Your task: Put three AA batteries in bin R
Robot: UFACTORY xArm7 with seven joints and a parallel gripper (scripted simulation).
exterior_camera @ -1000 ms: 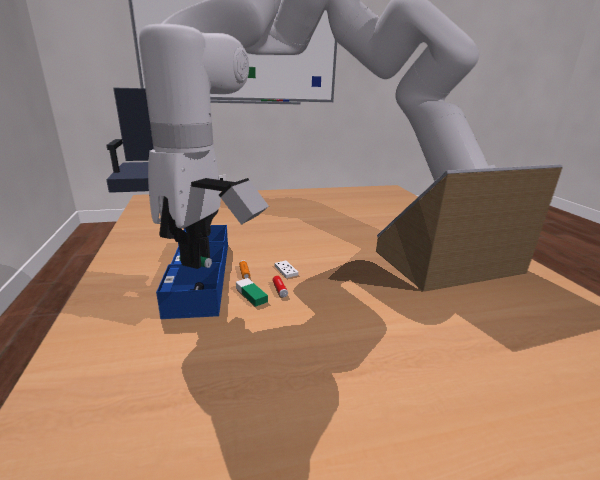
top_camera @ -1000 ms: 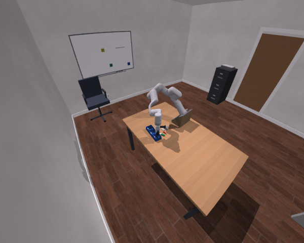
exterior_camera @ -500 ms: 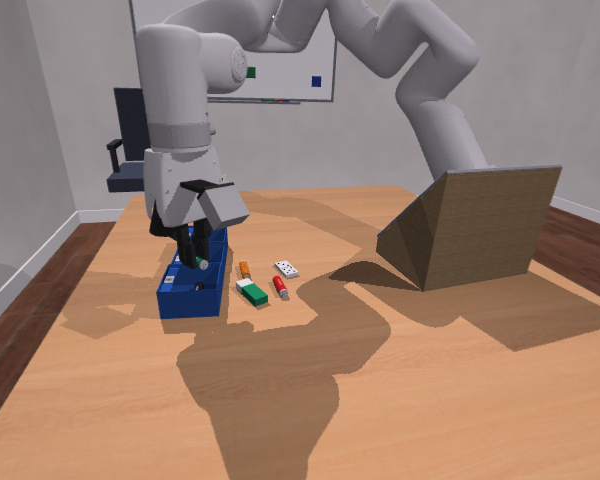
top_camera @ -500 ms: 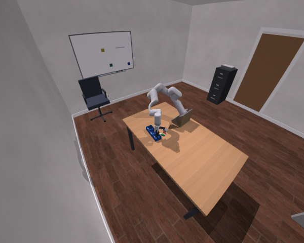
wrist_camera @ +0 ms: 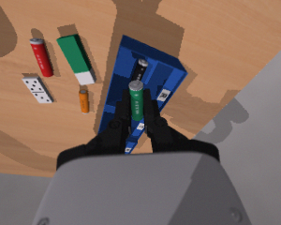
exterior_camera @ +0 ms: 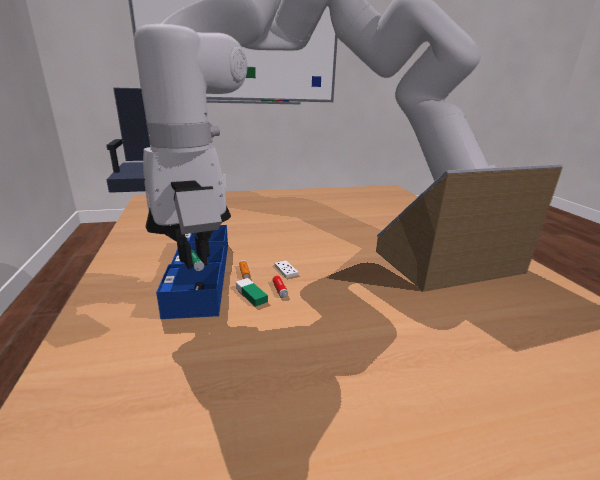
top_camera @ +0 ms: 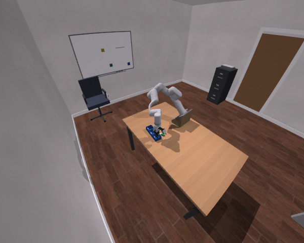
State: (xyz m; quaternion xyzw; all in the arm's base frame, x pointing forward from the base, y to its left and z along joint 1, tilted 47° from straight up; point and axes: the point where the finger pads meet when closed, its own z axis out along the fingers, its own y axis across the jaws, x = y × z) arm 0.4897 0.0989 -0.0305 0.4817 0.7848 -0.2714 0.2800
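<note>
My hand is 70 mm above the black AA battery. Round my hand: bin (80 mm to the right, 70 mm below, 10 mm ahead); then green-and-white block (80 mm below, 80 mm behind, 20 mm to the right); then green AA battery (20 mm below).
</note>
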